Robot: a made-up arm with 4 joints. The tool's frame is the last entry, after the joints. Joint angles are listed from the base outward.
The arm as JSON. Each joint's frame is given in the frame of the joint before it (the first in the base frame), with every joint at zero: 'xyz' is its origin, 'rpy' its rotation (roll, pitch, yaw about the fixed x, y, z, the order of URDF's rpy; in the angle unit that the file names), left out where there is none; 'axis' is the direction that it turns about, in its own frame. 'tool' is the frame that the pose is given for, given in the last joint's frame.
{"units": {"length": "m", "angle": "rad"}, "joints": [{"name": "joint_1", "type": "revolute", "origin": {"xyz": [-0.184, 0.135, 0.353], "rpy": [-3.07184, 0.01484, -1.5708]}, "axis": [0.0, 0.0, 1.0]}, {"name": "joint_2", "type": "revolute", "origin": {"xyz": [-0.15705, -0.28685, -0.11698], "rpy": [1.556, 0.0, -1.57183]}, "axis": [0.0, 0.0, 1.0]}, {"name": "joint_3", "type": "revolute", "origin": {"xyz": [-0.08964, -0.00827, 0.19], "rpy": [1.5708, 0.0, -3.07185]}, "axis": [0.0, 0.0, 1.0]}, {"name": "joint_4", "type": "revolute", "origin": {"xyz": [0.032, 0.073, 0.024], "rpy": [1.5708, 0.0, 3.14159]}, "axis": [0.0, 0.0, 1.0]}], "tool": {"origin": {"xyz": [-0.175, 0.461, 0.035], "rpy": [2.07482, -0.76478, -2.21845]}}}
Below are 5 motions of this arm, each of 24 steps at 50 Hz.
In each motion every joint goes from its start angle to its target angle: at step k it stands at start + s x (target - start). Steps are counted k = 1, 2, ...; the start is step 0. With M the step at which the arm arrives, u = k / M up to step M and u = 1 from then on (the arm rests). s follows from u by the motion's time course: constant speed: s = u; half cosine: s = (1 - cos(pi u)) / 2; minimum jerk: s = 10 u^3 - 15 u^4 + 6 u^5.
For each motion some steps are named. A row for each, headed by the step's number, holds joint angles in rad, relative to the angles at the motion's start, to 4 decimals.
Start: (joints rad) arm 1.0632 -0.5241 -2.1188 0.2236
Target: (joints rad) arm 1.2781 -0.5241 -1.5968 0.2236
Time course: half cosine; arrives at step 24
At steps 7, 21, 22, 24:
7: 0.0420 0.0000 0.1021 0.0000
21: 0.2067 0.0000 0.5021 0.0000
22: 0.2112 0.0000 0.5131 0.0000
24: 0.2149 0.0000 0.5220 0.0000

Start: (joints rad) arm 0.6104 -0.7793 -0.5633 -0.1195
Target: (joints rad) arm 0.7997 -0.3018 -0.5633 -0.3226
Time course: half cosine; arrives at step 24
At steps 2, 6, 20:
2: 0.0032 0.0081 0.0000 -0.0035
6: 0.0277 0.0699 0.0000 -0.0297
20: 0.1766 0.4455 0.0000 -0.1895

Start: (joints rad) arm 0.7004 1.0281 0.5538 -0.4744
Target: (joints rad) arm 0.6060 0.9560 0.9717 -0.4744
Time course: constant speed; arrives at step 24
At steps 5, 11, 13, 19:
5: -0.0197 -0.0150 0.0871 0.0000
11: -0.0433 -0.0330 0.1915 0.0000
13: -0.0511 -0.0391 0.2264 0.0000
19: -0.0747 -0.0571 0.3308 0.0000

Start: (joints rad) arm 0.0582 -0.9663 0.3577 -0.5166
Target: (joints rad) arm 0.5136 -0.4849 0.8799 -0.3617
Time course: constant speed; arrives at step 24
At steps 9, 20, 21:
9: 0.1708 0.1805 0.1958 0.0581
20: 0.3795 0.4012 0.4352 0.1291
21: 0.3985 0.4212 0.4569 0.1355

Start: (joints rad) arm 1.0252 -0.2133 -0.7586 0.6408
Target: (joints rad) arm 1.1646 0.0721 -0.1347 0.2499
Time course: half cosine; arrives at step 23
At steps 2, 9, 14, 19, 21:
2: 0.0026 0.0053 0.0116 -0.0072
9: 0.0464 0.0949 0.2075 -0.1300
14: 0.0930 0.1905 0.4164 -0.2609
19: 0.1293 0.2646 0.5785 -0.3624
21: 0.1368 0.2801 0.6123 -0.3837

